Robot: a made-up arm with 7 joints.
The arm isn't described. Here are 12 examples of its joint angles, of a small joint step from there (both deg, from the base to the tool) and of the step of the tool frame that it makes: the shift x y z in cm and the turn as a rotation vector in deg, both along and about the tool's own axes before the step.
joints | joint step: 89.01 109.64 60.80 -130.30 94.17 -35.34 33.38 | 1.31 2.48 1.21 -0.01 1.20 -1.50 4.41
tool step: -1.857 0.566 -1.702 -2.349 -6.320 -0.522
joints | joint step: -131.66 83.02 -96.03 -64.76 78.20 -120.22 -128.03 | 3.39 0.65 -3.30 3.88 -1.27 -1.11 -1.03
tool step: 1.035 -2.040 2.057 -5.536 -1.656 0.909
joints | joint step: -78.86 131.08 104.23 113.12 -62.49 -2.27 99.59 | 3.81 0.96 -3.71 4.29 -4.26 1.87 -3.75
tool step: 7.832 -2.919 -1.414 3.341 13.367 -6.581
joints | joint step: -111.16 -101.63 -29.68 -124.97 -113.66 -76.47 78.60 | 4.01 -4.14 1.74 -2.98 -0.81 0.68 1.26
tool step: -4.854 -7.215 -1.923 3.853 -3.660 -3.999
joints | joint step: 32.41 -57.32 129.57 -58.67 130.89 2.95 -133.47 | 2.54 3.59 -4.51 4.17 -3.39 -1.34 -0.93
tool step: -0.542 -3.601 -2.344 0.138 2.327 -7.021
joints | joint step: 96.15 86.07 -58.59 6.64 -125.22 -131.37 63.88 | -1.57 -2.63 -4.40 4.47 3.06 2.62 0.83
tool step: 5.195 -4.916 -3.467 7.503 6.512 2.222
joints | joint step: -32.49 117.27 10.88 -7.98 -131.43 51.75 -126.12 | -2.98 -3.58 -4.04 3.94 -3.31 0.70 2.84
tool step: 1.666 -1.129 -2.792 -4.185 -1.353 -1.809
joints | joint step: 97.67 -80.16 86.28 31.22 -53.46 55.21 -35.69 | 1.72 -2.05 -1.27 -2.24 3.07 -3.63 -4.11
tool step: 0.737 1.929 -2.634 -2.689 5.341 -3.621
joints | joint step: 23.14 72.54 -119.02 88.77 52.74 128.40 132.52 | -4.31 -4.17 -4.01 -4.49 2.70 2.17 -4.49
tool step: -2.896 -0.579 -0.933 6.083 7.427 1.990
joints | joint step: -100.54 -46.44 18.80 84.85 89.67 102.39 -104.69 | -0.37 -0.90 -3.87 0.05 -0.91 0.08 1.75
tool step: -1.666 -0.384 1.861 3.666 -2.092 2.375
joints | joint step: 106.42 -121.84 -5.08 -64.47 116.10 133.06 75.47 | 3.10 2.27 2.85 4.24 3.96 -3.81 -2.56
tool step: 0.352 -0.779 -0.042 -2.949 7.205 -6.029
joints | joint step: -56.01 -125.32 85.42 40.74 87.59 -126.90 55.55 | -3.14 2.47 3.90 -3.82 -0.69 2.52 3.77
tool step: -0.941 -1.640 -2.174 3.448 -3.000 3.627
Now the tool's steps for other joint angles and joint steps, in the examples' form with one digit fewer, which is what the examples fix.
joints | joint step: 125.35 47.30 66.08 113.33 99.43 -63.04 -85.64 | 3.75 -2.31 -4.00 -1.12 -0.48 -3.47 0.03
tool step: -2.82 7.42 -4.93 10.72 3.66 -1.13
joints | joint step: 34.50 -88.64 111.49 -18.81 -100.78 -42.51 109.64 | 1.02 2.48 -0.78 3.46 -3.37 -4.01 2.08
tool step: 4.31 0.04 -3.71 -2.32 4.14 -0.78
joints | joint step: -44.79 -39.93 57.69 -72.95 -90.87 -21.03 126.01 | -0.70 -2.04 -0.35 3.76 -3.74 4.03 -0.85
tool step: 2.63 -2.37 -2.56 2.25 3.52 -3.51
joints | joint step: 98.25 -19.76 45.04 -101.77 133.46 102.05 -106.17 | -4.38 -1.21 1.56 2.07 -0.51 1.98 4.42
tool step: 3.84 3.21 -1.75 -4.47 -1.25 -3.76
